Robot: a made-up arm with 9 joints. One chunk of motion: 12 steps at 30 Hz.
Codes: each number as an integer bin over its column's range. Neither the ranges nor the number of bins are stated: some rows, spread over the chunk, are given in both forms.
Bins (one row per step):
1: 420 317 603 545 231 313
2: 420 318 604 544 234 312
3: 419 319 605 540 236 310
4: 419 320 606 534 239 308
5: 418 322 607 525 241 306
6: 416 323 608 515 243 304
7: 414 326 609 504 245 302
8: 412 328 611 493 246 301
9: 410 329 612 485 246 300
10: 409 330 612 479 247 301
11: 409 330 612 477 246 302
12: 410 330 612 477 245 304
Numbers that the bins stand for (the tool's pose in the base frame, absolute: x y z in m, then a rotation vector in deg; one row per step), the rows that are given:
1: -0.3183 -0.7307 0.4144 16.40 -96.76 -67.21
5: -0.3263 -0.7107 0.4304 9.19 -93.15 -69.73
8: -0.3504 -0.6867 0.4464 -2.34 -91.35 -71.53
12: -0.3584 -0.6787 0.4505 -8.11 -91.71 -70.45
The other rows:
2: -0.3183 -0.7267 0.4184 16.04 -95.68 -67.57
3: -0.3223 -0.7227 0.4224 14.59 -94.95 -68.29
4: -0.3223 -0.7187 0.4264 12.43 -93.87 -69.01
6: -0.3343 -0.7067 0.4344 5.59 -92.43 -70.45
7: -0.3423 -0.6947 0.4384 1.62 -91.71 -71.17
9: -0.3584 -0.6827 0.4505 -5.23 -91.35 -71.89
10: -0.3624 -0.6787 0.4505 -7.39 -90.99 -71.53
11: -0.3624 -0.6787 0.4505 -8.11 -91.35 -71.17

